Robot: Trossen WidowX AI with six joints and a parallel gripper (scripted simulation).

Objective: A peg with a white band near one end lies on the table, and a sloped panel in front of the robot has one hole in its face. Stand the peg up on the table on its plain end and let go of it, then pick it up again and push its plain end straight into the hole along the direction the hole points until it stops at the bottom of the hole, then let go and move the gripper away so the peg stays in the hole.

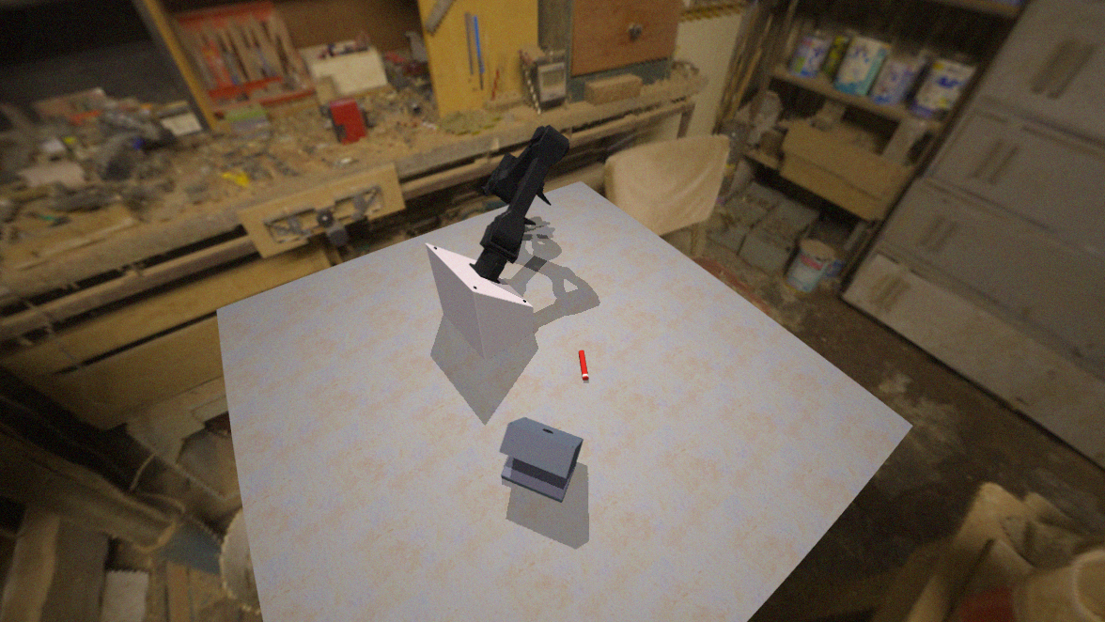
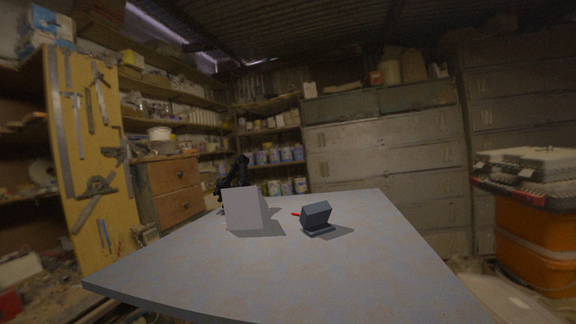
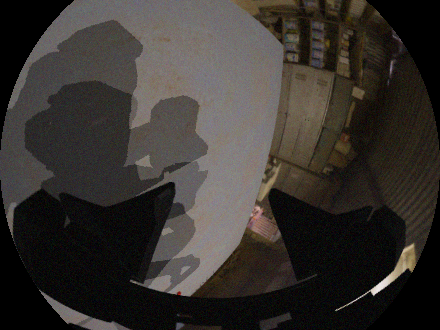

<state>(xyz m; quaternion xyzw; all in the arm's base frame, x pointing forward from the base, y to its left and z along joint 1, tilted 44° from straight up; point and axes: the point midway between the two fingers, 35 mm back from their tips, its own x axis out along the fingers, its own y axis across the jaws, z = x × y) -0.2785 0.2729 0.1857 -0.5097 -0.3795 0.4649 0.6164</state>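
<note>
The red peg lies 55 cm ahead of my gripper tip, 25 cm to the right of it and 4 cm below it. Also, from my gripper tip: grey sloped panel 68 cm ahead, 46 cm to the right, 3 cm above.
</note>
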